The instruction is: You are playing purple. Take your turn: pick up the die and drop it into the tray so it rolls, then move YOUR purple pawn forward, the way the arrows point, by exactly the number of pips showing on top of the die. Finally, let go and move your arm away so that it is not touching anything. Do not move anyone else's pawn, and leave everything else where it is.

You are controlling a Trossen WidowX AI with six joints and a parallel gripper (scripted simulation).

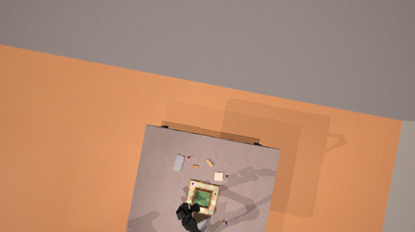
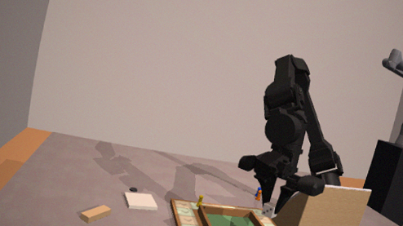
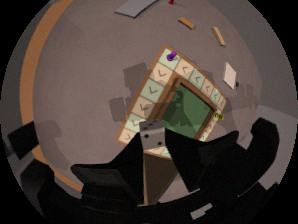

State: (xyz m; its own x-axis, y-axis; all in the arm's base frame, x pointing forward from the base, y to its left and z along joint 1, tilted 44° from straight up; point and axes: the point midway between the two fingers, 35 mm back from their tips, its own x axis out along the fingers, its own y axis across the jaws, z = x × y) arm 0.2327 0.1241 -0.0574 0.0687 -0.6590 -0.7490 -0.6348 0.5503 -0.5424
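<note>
Right now the purple pawn is 140 mm ahead of my gripper tip, 20 mm to the left of it and 90 mm below it. Round my gripper tip: white slab 270 mm ahead, 190 mm to the right, 110 mm below; then yellow pawn 110 mm ahead, 210 mm to the right, 90 mm below; then white die right at my gripper tip.
</note>
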